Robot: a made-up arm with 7 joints. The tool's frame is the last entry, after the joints. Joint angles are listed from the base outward. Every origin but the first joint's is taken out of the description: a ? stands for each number. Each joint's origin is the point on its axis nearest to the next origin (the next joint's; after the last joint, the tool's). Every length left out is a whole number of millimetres.
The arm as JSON. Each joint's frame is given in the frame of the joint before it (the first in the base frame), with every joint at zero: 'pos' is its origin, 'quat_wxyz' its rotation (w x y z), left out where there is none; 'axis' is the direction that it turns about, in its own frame. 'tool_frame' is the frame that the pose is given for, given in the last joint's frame.
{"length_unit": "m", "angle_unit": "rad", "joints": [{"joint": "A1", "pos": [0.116, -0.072, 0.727], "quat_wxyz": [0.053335, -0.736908, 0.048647, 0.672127], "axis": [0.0, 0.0, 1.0]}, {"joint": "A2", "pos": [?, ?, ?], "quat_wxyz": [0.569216, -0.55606, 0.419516, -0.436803], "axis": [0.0, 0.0, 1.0]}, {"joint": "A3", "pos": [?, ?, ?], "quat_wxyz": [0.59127, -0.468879, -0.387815, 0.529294], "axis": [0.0, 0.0, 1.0]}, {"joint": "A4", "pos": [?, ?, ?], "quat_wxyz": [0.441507, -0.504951, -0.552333, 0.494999], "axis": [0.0, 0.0, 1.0]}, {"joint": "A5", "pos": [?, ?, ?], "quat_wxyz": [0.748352, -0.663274, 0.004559, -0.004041], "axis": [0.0, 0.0, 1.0]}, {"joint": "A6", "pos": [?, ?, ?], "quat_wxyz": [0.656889, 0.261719, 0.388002, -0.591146], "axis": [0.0, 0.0, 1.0]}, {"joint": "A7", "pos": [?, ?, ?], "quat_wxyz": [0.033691, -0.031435, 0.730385, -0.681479], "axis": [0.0, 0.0, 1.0]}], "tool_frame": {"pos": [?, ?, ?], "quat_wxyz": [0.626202, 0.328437, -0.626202, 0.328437]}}
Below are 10 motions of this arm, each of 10 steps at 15 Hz.
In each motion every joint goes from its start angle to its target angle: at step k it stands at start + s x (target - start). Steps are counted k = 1, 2, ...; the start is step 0. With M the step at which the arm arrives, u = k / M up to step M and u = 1 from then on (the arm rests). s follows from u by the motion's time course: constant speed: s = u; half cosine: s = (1 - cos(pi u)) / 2; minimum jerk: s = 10 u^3 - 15 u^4 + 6 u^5.
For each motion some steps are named. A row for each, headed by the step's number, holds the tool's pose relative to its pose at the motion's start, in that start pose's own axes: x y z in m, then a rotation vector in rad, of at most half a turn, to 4 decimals.
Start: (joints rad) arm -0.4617 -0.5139 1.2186 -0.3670 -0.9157 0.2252 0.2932
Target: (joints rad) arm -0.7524 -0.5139 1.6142 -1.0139 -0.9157 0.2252 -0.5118
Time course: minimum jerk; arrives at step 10
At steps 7, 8, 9, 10:
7: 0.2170 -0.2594 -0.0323 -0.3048 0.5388 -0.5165
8: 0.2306 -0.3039 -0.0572 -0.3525 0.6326 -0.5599
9: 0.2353 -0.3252 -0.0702 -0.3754 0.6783 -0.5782
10: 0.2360 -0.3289 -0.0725 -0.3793 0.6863 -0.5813

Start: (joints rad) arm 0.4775 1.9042 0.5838 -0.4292 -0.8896 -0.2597 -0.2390
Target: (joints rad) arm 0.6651 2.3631 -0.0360 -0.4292 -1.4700 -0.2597 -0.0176
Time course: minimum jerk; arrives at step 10
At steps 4, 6, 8, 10:
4: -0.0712 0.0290 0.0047 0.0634 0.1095 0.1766
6: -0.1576 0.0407 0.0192 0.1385 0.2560 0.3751
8: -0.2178 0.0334 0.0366 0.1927 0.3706 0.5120
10: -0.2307 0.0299 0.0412 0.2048 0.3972 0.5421

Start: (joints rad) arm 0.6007 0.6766 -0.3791 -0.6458 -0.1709 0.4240 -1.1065
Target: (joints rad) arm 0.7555 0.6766 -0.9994 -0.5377 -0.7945 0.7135 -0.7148
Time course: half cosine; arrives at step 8
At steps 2, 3, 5, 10:
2: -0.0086 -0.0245 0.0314 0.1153 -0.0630 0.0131
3: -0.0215 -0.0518 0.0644 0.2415 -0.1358 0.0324
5: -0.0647 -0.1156 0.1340 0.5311 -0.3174 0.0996
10: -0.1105 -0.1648 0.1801 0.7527 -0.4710 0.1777

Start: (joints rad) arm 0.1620 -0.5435 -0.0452 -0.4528 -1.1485 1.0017 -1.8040
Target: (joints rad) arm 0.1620 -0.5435 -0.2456 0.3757 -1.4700 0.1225 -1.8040
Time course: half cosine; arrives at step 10
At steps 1, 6, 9, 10:
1: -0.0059 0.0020 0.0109 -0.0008 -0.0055 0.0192
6: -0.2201 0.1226 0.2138 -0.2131 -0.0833 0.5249
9: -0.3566 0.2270 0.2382 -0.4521 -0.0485 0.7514
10: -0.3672 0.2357 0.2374 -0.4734 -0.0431 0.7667

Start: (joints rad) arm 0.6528 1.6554 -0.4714 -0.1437 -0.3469 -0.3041 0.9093
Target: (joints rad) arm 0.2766 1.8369 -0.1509 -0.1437 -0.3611 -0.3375 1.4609
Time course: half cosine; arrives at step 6
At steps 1, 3, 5, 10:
1: -0.0010 0.0058 0.0032 0.0532 0.0030 -0.0088
3: -0.0171 0.0458 0.0212 0.3952 0.0300 -0.0604
5: -0.0492 0.0904 0.0356 0.7299 0.0725 -0.1074
10: -0.0556 0.0976 0.0377 0.7806 0.0806 -0.1147

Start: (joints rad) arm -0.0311 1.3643 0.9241 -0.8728 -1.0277 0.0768 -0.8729
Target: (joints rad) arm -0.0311 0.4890 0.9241 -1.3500 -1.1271 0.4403 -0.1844
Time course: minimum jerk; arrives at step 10
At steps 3, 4, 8, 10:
3: 0.0558 -0.1322 0.0052 0.2499 0.0046 -0.1274
4: 0.0884 -0.2630 -0.0092 0.4845 -0.0100 -0.2527
8: 0.0188 -0.7373 -0.2369 1.3801 -0.2724 -0.7997
10: -0.0021 -0.7698 -0.2687 1.4556 -0.3149 -0.8531

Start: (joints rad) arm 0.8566 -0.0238 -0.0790 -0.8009 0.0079 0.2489 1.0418
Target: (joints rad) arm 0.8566 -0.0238 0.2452 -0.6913 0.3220 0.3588 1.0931
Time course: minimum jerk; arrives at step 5
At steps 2, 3, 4, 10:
2: -0.0351 -0.0227 -0.0198 -0.0475 0.0540 0.0739
3: -0.0789 -0.0451 -0.0392 -0.0909 0.1250 0.1584
4: -0.1119 -0.0584 -0.0506 -0.1143 0.1802 0.2175
10: -0.1195 -0.0611 -0.0529 -0.1187 0.1930 0.2306

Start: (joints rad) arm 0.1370 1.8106 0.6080 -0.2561 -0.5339 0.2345 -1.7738
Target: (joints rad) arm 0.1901 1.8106 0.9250 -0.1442 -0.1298 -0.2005 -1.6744
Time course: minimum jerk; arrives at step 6
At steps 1, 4, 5, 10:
1: -0.0011 0.0033 0.0011 0.0001 0.0085 0.0092
4: -0.0361 0.0568 0.0215 0.0230 0.1917 0.1850
5: -0.0467 0.0644 0.0252 0.0343 0.2348 0.2216
10: -0.0489 0.0657 0.0259 0.0369 0.2436 0.2289

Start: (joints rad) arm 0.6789 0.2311 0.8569 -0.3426 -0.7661 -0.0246 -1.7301
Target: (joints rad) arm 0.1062 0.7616 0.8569 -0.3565 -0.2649 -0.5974 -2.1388
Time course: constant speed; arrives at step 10
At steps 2, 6, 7, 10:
2: -0.0395 -0.0538 0.0110 0.0258 -0.0131 0.0324
6: -0.1251 -0.1796 -0.0035 0.1020 -0.0548 0.0960
7: -0.1472 -0.2131 -0.0160 0.1259 -0.0689 0.1122
10: -0.2137 -0.3123 -0.0763 0.2081 -0.1228 0.1612

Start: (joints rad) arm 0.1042 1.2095 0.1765 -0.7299 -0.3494 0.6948 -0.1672
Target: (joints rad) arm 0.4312 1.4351 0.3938 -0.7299 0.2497 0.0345 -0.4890
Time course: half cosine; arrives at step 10
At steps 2, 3, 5, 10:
2: -0.0102 0.0166 -0.0181 -0.0538 0.0436 -0.0198
3: -0.0234 0.0356 -0.0387 -0.1164 0.0928 -0.0413
5: -0.0647 0.0840 -0.0912 -0.2820 0.2170 -0.0917
10: -0.1552 0.1566 -0.1697 -0.5538 0.4096 -0.1578

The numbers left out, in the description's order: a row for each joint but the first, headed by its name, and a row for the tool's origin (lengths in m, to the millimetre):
A2: 0.091 0.012 0.0
A3: 0.167 -0.044 0.0
A4: 0.174 0.048 0.0
A5: -0.096 -0.621 0.0
A6: -0.19 0.053 0.0
A7: 0.027 -0.003 0.0
tool: 0.0 -0.072 0.0

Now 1 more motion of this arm.
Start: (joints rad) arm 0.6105 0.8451 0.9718 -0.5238 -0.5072 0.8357 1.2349
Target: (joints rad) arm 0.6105 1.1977 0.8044 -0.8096 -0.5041 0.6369 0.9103
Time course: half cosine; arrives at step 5
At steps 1, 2, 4, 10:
1: 0.0063 0.0065 0.0002 -0.0158 -0.0122 -0.0093
2: 0.0225 0.0238 -0.0002 -0.0541 -0.0420 -0.0380
4: 0.0576 0.0625 -0.0045 -0.1243 -0.0929 -0.1263
10: 0.0634 0.0689 -0.0057 -0.1344 -0.0987 -0.1448

